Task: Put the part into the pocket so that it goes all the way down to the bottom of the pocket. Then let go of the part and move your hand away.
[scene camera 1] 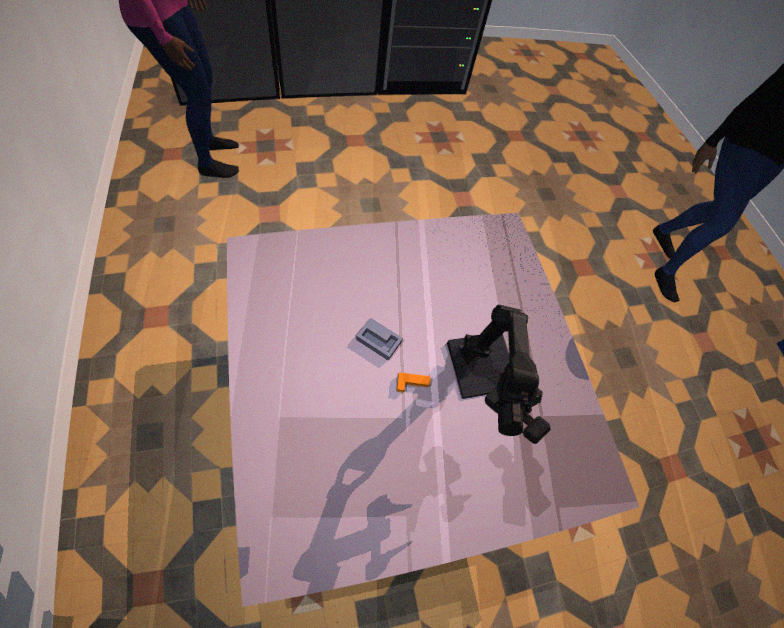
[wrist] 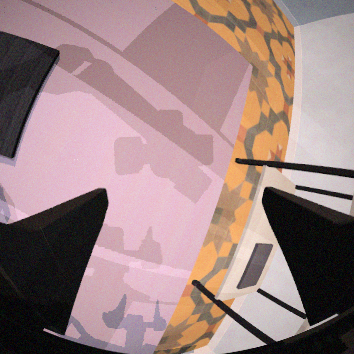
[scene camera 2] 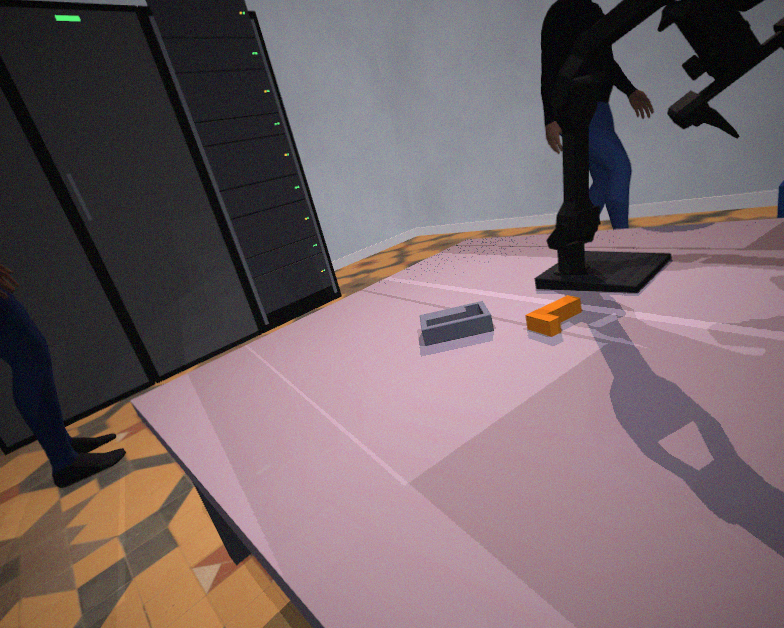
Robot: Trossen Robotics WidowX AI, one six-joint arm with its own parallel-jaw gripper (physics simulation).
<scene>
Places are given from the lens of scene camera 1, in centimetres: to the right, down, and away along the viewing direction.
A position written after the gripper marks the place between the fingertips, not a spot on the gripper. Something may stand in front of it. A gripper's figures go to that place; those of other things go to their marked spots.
gripper [scene camera 1: 520, 428]: 36, 32, 111
grey pocket block [scene camera 1: 373, 335]: -7, 8, 150
</scene>
